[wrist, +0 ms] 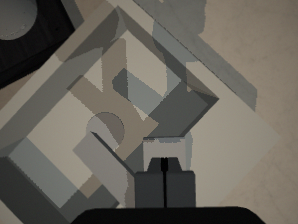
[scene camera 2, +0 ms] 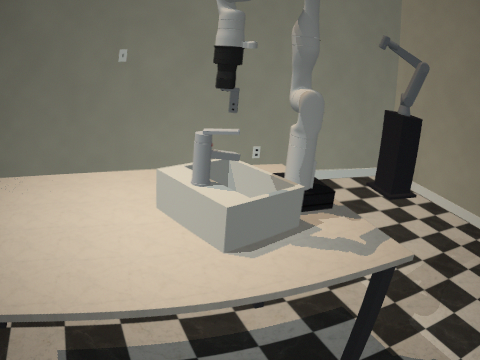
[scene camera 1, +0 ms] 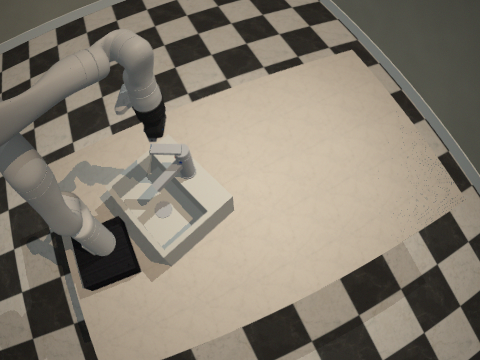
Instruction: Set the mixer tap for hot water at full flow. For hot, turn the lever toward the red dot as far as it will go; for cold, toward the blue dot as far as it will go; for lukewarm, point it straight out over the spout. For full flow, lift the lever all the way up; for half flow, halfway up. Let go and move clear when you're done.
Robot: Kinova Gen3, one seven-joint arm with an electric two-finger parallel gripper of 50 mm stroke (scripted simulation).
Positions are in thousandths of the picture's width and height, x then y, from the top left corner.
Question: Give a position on a grey mixer tap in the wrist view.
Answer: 347, 725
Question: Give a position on a grey mixer tap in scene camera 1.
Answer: At 391, 474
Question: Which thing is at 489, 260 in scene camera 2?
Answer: My gripper.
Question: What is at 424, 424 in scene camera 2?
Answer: A grey mixer tap.
